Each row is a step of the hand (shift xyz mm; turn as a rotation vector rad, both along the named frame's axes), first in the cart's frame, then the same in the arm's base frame.
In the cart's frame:
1: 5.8 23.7 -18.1 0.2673 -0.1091 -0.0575
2: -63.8 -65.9 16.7 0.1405 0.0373 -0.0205
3: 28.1 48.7 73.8 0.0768 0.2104 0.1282
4: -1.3 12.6 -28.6 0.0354 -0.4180 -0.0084
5: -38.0 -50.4 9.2 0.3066 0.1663 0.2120
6: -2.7 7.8 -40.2 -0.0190 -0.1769 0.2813
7: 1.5 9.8 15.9 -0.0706 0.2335 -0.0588
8: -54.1 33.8 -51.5 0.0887 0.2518 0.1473
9: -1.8 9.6 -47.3 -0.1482 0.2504 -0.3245
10: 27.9 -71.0 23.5 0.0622 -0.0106 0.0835
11: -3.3 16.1 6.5 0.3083 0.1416 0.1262
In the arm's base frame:
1: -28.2 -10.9 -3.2 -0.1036 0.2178 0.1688
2: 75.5 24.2 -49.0 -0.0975 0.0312 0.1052
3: 14.8 -57.6 71.2 -0.0534 -0.1949 0.1605
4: -26.7 -0.4 -16.3 0.1992 0.3685 -0.0240
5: 50.3 24.1 -30.9 -0.0728 -0.0993 0.3892
6: -31.9 7.4 -24.8 0.3047 0.0361 0.1289
7: 5.6 -13.6 11.6 -0.1342 -0.2019 -0.0645
8: -30.7 -30.3 -69.7 -0.0669 -0.2322 0.1860
9: -38.3 8.9 -28.0 -0.2997 -0.1471 -0.2802
10: 42.0 61.8 28.1 0.0379 0.0020 0.0976
11: -2.4 -17.3 3.0 -0.1223 -0.0458 0.3376

